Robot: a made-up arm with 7 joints. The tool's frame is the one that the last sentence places. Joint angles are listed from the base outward.
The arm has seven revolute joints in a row. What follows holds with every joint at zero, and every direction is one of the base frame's.
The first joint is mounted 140 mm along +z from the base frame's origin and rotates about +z.
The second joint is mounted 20 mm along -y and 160 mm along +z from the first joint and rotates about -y.
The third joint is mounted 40 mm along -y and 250 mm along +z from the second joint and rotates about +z.
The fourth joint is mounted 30 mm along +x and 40 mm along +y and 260 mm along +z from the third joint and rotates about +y.
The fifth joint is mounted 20 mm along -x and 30 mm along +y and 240 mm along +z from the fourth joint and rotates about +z.
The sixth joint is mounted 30 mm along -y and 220 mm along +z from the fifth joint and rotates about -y.
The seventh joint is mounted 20 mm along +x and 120 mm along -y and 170 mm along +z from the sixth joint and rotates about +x.
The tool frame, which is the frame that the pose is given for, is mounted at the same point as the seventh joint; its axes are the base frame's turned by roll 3.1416, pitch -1.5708 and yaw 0 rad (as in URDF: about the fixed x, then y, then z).
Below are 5 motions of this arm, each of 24 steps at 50 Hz.
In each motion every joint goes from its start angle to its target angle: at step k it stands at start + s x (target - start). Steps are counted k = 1, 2, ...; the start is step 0. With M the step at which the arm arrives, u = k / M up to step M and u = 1 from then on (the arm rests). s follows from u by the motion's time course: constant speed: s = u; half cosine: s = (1 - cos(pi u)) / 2; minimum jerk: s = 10 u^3 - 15 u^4 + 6 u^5.
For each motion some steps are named. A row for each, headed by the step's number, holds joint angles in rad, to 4 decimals.
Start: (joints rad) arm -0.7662 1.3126 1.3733 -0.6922 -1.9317 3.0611 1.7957
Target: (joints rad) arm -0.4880 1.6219 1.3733 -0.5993 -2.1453 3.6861 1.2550
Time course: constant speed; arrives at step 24
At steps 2, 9, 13, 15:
2: -0.7430 1.3384 1.3733 -0.6845 -1.9495 3.1132 1.7506
9: -0.6619 1.4286 1.3733 -0.6574 -2.0118 3.2955 1.5929
13: -0.6155 1.4801 1.3733 -0.6419 -2.0474 3.3996 1.5028
15: -0.5923 1.5059 1.3733 -0.6341 -2.0652 3.4517 1.4578

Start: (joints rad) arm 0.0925 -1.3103 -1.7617 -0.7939 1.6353 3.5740 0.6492
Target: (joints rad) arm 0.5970 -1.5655 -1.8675 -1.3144 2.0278 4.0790 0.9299
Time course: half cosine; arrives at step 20
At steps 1, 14, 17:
1: 0.0956 -1.3119 -1.7624 -0.7971 1.6377 3.5771 0.6509
14: 0.4930 -1.5129 -1.8457 -1.2071 1.9469 3.9749 0.8720
17: 0.5695 -1.5516 -1.8617 -1.2860 2.0064 4.0515 0.9146

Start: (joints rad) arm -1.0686 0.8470 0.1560 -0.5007 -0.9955 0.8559 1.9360
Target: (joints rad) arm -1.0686 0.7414 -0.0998 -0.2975 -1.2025 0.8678 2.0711
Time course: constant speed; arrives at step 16
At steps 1, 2, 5, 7, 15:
1: -1.0686 0.8404 0.1400 -0.4880 -1.0084 0.8566 1.9444
2: -1.0686 0.8338 0.1240 -0.4753 -1.0214 0.8574 1.9529
5: -1.0686 0.8140 0.0761 -0.4372 -1.0602 0.8596 1.9782
7: -1.0686 0.8008 0.0441 -0.4118 -1.0861 0.8611 1.9951
15: -1.0686 0.7480 -0.0838 -0.3102 -1.1896 0.8671 2.0627

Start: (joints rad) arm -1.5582 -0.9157 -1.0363 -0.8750 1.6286 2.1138 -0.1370
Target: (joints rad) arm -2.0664 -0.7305 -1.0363 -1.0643 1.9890 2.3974 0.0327
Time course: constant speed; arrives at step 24
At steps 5, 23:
5: -1.6641 -0.8771 -1.0363 -0.9144 1.7037 2.1729 -0.1016
23: -2.0452 -0.7382 -1.0363 -1.0564 1.9740 2.3856 0.0256

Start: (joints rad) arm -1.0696 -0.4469 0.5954 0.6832 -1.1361 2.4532 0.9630
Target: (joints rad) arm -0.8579 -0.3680 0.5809 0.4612 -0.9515 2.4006 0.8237
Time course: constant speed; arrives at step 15
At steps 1, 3, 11, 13, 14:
1: -1.0555 -0.4416 0.5944 0.6684 -1.1238 2.4497 0.9537
3: -1.0273 -0.4311 0.5925 0.6388 -1.0992 2.4427 0.9351
11: -0.9144 -0.3890 0.5848 0.5204 -1.0007 2.4146 0.8608
13: -0.8861 -0.3785 0.5828 0.4908 -0.9761 2.4076 0.8423
14: -0.8720 -0.3733 0.5819 0.4760 -0.9638 2.4041 0.8330

